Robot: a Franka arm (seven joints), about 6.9 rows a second.
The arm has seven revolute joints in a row. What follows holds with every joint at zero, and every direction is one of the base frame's. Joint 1 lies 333 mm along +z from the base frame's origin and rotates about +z. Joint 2 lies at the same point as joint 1 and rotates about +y. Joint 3 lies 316 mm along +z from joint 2 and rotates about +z. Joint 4 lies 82.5 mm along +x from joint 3 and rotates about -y. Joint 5 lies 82.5 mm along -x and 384 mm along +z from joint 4 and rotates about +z. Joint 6 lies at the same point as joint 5 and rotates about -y. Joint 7 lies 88 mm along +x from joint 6 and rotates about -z. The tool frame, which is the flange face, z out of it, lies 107 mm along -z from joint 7; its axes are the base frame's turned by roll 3.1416, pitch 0 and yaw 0 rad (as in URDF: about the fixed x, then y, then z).
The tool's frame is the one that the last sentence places.
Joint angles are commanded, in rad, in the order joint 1, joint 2, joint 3, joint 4, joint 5, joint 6, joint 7. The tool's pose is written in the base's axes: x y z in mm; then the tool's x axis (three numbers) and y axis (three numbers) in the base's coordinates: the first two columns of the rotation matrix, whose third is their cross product. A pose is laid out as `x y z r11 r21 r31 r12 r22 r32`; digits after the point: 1 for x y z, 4 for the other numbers.
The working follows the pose.
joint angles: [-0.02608, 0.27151, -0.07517, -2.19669, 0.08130, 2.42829, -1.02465]
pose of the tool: 549.1 -55.5 256.6 0.6501 0.7598 0.0056 0.7591 -0.6491 -0.0496
Where each joint sits with the arm in this pose, in the base's axes (m; each line is computed from the numbers above, not from the rounded line before):
joint 1: 0.0000 0.0000 0.3330
joint 2: 0.0000 0.0000 0.3330
joint 3: 0.0847 -0.0022 0.6374
joint 4: 0.1638 -0.0105 0.6154
joint 5: 0.4660 -0.0454 0.3669
joint 6: 0.4660 -0.0454 0.3669
joint 7: 0.5528 -0.0594 0.3634
the tool: 0.5491 -0.0555 0.2566

